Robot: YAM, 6 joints.
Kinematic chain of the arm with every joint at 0, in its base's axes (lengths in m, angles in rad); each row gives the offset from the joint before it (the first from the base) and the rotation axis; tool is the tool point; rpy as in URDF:
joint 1: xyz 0 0 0.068 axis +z
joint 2: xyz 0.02 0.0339 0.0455 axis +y
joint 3: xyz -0.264 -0.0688 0 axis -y
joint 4: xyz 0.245 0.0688 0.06 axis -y
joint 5: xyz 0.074 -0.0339 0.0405 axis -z
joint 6: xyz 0.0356 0 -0.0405 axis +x
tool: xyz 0 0 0 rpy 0 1.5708 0
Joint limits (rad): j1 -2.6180..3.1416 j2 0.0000..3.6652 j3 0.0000..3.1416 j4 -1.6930..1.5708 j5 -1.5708..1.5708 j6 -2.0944..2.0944
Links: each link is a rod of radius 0.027 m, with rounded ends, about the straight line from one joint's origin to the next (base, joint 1, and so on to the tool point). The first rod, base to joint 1, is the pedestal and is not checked.
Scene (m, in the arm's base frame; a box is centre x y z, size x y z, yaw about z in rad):
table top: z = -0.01
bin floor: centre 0.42 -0.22 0 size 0.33 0.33 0.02 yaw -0.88
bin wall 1: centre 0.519 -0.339 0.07 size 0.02 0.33 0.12 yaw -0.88
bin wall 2: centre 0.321 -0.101 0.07 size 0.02 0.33 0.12 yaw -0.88
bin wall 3: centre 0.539 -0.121 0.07 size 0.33 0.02 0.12 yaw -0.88
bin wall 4: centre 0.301 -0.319 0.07 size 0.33 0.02 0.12 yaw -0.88
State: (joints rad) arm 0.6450 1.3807 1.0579 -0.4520 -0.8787 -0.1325
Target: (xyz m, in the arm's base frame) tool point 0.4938 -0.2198 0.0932
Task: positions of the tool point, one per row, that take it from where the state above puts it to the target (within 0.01 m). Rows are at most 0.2 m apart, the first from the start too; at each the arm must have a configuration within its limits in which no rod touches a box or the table.
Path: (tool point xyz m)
1: 0.3244 0.1534 0.2931
2: 0.4198 0.0640 0.2891
3: 0.4818 -0.0655 0.2727
4: 0.4938 -0.2198 0.2451
5: 0.4938 -0.2198 0.0932

